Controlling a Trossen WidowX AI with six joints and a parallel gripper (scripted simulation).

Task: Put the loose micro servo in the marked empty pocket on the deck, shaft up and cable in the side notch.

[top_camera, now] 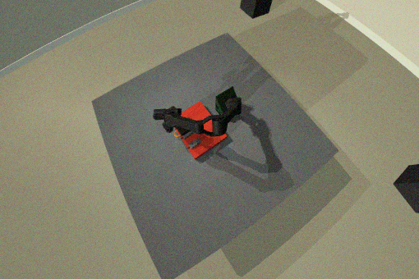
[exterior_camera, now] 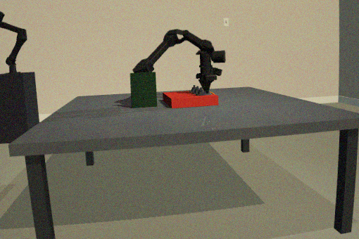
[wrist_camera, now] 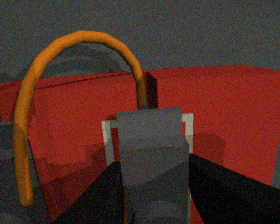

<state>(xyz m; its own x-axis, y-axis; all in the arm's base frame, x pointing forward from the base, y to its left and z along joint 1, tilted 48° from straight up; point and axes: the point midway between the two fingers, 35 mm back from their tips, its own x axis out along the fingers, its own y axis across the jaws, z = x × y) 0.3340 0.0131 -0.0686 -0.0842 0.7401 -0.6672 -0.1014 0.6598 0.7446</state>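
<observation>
My gripper tip is now 130 mm past the red deck, 60 mm to the right of it and 30 mm above it.
</observation>
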